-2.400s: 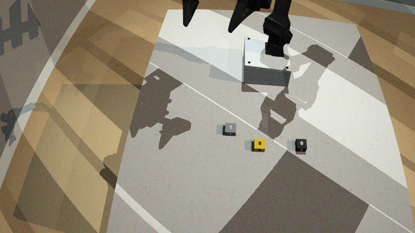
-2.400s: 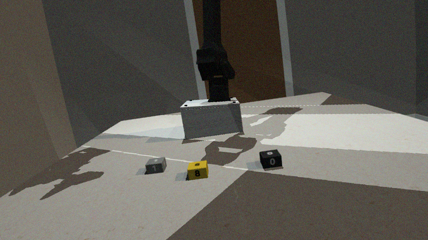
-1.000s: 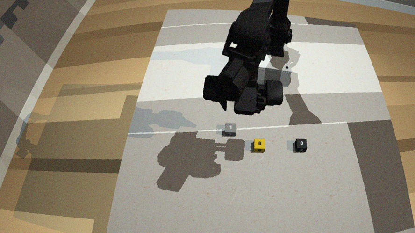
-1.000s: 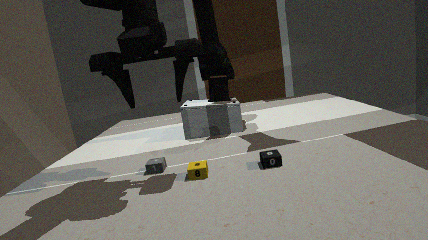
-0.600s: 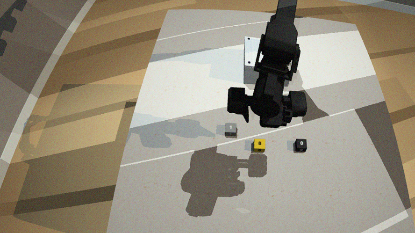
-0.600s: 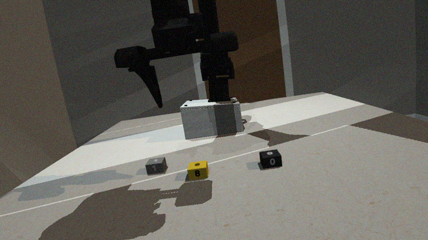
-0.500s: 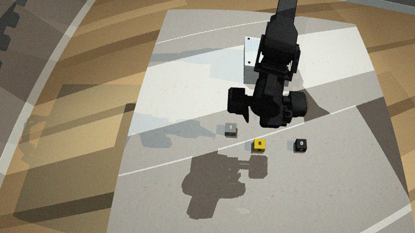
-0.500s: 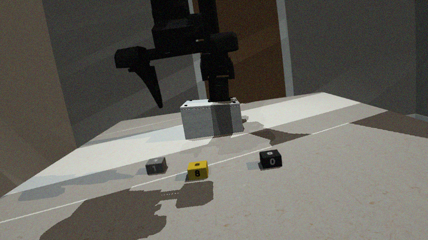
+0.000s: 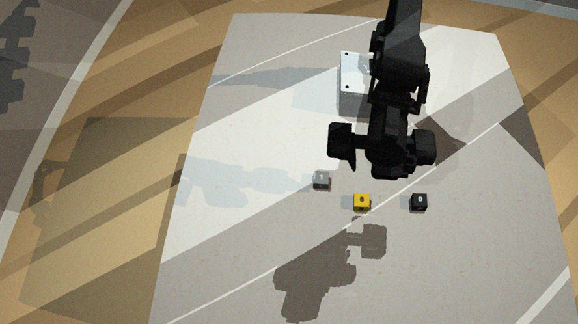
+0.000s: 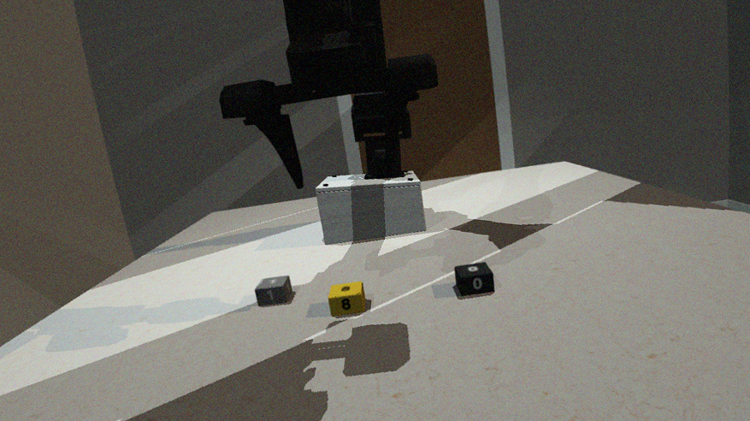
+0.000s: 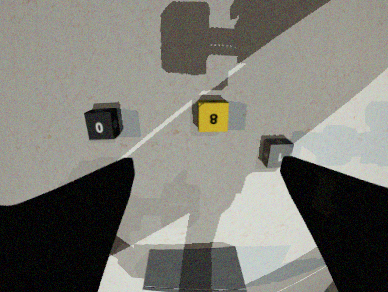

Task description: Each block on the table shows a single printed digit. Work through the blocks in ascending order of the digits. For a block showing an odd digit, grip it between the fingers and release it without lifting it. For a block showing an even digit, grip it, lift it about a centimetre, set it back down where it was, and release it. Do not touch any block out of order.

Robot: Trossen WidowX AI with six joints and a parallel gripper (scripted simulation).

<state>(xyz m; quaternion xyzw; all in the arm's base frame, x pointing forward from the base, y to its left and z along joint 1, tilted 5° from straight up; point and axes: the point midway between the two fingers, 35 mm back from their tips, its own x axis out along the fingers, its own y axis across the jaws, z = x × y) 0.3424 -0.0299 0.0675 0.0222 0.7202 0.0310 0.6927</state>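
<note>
The black block marked 0 lies 110 mm to the left of my gripper tip, 110 mm below it and 10 mm behind it. The rest, counted from my gripper tip: yellow block marked 8: 110 mm below, 20 mm to the right; then grey block marked 1: 110 mm below, 100 mm to the right, 50 mm behind.
</note>
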